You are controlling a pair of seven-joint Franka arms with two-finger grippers.
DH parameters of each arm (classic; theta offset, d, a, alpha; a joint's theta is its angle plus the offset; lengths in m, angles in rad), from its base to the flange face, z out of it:
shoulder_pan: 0 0.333 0 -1.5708
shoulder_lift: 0 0 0 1.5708
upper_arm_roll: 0 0.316 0.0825 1.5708
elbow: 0 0 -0.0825 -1.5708
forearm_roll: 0 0.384 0 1.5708
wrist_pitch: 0 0 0.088 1.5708
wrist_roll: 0 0.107 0 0
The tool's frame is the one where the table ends.
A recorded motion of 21 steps. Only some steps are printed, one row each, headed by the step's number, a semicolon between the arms.
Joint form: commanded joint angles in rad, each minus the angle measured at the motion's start. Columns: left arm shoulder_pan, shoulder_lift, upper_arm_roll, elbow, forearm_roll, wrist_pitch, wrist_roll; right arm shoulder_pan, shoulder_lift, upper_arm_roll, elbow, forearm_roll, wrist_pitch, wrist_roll.
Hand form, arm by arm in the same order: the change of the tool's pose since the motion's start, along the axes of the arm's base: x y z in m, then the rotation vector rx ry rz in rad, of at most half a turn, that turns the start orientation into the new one. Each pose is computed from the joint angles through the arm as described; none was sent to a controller.
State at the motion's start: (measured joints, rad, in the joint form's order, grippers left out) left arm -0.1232 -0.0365 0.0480 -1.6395 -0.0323 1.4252 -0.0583; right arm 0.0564 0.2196 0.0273 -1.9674 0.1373 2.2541 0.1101
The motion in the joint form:
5: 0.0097 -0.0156 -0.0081 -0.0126 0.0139 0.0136 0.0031; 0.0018 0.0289 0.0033 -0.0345 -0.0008 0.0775 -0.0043
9: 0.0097 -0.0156 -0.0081 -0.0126 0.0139 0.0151 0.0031; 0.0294 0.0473 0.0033 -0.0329 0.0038 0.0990 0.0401
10: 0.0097 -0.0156 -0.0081 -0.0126 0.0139 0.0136 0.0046; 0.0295 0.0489 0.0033 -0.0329 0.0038 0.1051 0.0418
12: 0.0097 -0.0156 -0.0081 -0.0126 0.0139 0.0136 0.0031; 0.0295 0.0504 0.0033 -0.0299 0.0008 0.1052 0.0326
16: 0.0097 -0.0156 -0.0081 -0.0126 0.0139 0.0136 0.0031; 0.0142 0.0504 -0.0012 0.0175 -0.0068 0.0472 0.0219
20: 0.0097 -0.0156 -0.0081 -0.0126 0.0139 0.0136 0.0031; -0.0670 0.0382 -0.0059 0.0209 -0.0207 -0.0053 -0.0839
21: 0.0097 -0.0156 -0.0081 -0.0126 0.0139 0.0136 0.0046; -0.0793 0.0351 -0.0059 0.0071 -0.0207 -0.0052 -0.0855
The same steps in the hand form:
5: -0.0030 0.0028 0.0033 0.0118 -0.0176 -0.0015; -0.0010 0.0015 -0.0257 -0.0046 -0.0143 0.0010
9: -0.0028 0.0028 0.0034 0.0117 -0.0191 -0.0015; 0.0000 0.0181 -0.0341 0.0013 -0.0133 -0.0208
10: -0.0030 0.0028 0.0033 0.0115 -0.0176 -0.0030; 0.0006 0.0181 -0.0345 0.0015 -0.0176 -0.0231
12: -0.0030 0.0028 0.0033 0.0118 -0.0176 -0.0015; 0.0014 0.0181 -0.0341 -0.0012 -0.0205 -0.0120
16: -0.0030 0.0028 0.0033 0.0118 -0.0176 -0.0015; 0.0099 0.0077 -0.0184 -0.0054 -0.0120 -0.0101
20: -0.0030 0.0028 0.0033 0.0118 -0.0176 -0.0015; 0.0082 -0.0444 -0.0143 -0.0225 0.0127 0.0231
21: -0.0030 0.0028 0.0033 0.0115 -0.0176 -0.0030; 0.0046 -0.0519 -0.0186 -0.0225 0.0233 0.0126

